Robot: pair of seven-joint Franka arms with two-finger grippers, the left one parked.
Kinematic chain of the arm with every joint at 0, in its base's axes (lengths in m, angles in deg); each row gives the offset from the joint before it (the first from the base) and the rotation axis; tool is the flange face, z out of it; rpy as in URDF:
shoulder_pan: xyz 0 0 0.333 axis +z
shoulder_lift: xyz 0 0 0 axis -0.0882 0.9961 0
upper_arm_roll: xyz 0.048 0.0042 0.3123 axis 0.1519 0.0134 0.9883
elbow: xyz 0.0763 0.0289 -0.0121 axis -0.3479 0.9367 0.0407
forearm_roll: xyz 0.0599 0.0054 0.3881 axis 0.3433 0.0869 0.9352
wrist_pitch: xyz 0 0 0 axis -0.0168 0.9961 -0.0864
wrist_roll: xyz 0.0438 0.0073 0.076 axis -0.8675 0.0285 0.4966
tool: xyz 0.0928 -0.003 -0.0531 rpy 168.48 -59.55 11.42
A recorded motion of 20 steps. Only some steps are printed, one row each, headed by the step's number.
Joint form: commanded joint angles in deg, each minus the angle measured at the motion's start. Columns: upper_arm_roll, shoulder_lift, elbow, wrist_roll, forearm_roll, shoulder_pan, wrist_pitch.
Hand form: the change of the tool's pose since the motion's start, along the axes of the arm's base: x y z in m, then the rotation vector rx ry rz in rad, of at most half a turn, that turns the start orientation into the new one. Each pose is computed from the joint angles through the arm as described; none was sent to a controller.
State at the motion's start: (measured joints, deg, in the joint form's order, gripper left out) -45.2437 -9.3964 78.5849 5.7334 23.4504 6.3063 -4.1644
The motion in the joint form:
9: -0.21 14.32 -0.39 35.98 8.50 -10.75 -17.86
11: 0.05 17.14 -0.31 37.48 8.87 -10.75 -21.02
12: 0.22 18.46 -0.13 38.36 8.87 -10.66 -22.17
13: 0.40 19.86 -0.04 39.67 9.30 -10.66 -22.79
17: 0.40 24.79 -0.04 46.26 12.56 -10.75 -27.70
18: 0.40 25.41 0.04 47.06 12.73 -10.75 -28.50
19: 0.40 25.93 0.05 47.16 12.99 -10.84 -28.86
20: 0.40 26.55 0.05 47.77 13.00 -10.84 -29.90
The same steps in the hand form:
9: 0.0546 -0.0999 -0.1003 -0.0116 -0.1451 0.4001
11: 0.0691 -0.1004 -0.1246 -0.0323 -0.1420 0.4270
12: 0.0751 -0.0991 -0.1380 -0.0380 -0.1326 0.4460
13: 0.0803 -0.0975 -0.1524 -0.0322 -0.1215 0.4690
17: 0.0989 -0.1000 -0.1964 -0.0335 -0.1407 0.5596
18: 0.1009 -0.1007 -0.2024 -0.0381 -0.1411 0.5719
19: 0.1018 -0.1017 -0.2075 -0.0376 -0.1394 0.5700
20: 0.1042 -0.1028 -0.2125 -0.0481 -0.1415 0.5805

